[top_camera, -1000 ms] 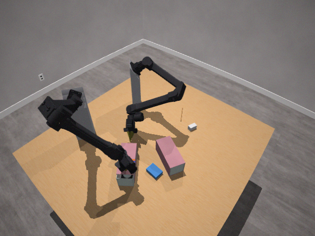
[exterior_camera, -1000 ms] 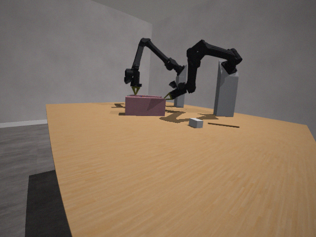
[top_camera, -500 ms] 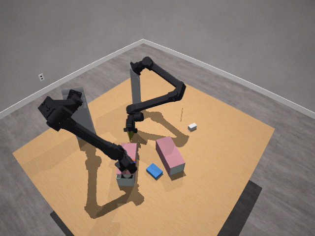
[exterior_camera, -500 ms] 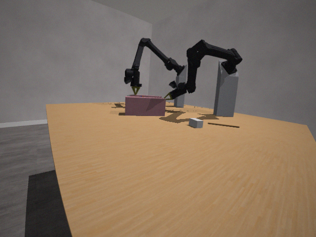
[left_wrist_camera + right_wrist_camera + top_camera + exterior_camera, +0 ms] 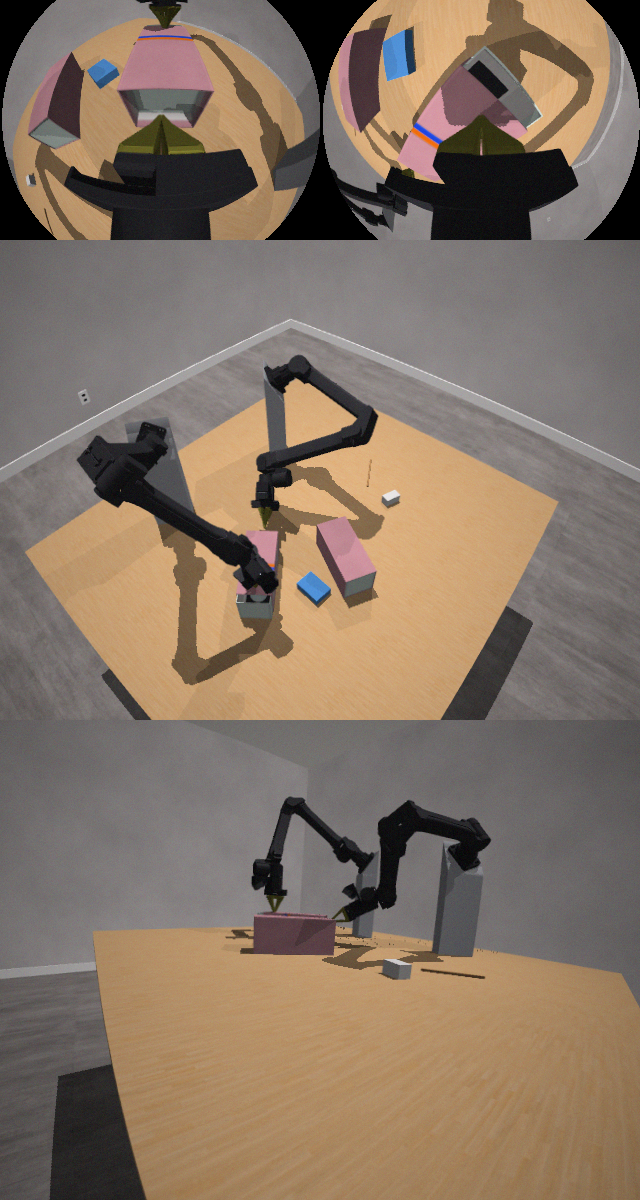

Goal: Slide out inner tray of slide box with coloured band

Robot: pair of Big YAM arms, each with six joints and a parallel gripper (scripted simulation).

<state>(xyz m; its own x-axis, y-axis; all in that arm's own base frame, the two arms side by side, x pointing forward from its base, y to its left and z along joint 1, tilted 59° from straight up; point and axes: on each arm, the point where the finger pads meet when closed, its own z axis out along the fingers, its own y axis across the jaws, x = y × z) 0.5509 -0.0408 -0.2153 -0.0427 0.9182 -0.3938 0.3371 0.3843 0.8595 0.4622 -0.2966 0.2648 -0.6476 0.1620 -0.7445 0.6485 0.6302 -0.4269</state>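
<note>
Now: the white block 19 cm ahead of my left hand, 52 cm to the left of it and 8 cm below it. Round my left hand: blue block: 28 cm ahead, 1 cm to the right, 8 cm below.
</note>
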